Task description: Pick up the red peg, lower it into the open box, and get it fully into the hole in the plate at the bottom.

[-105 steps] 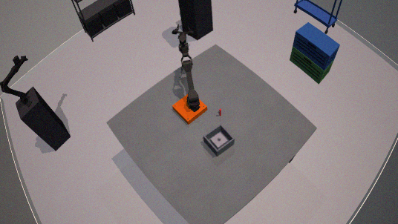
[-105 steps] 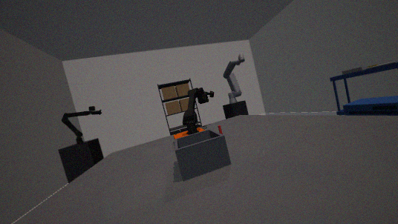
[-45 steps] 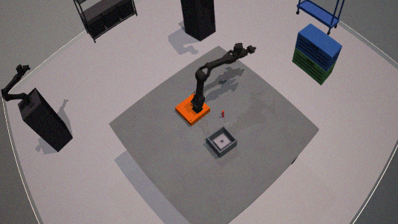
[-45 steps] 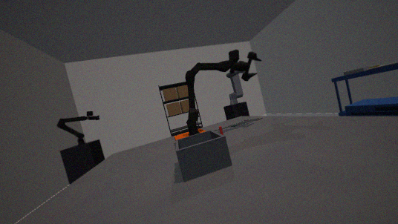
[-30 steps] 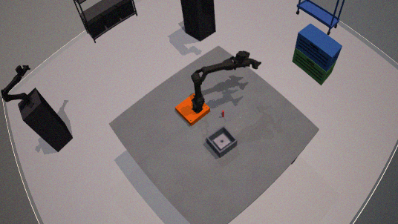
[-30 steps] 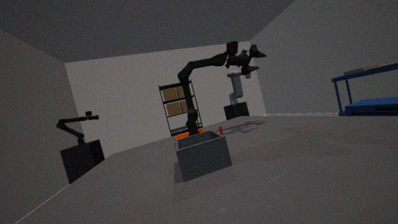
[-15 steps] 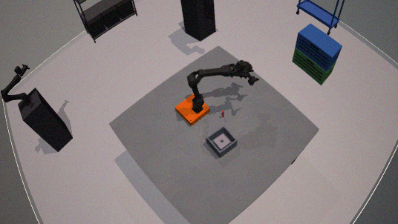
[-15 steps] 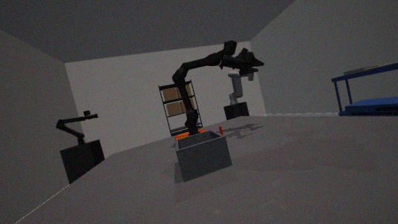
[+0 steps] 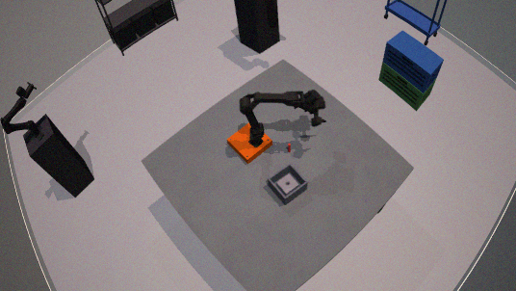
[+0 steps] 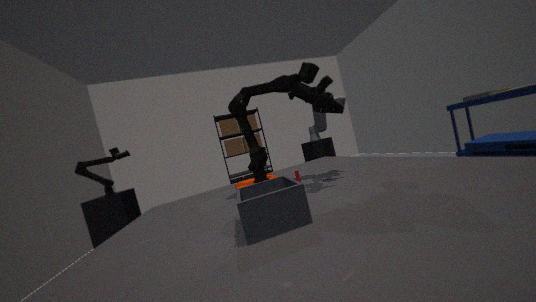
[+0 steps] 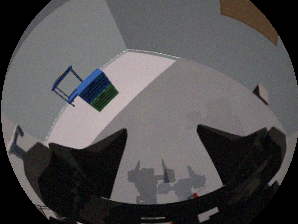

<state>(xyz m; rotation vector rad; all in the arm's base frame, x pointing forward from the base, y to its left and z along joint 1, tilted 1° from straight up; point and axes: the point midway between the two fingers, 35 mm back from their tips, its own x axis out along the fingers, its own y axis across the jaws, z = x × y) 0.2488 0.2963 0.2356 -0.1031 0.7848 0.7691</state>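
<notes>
The red peg is 220 mm below my gripper tip, 210 mm to the right of it and 100 mm behind it. Also, from my gripper tip: pale plate: 390 mm to the right, 220 mm below, 70 mm ahead; grey box: 390 mm to the right, 240 mm below, 70 mm ahead.
</notes>
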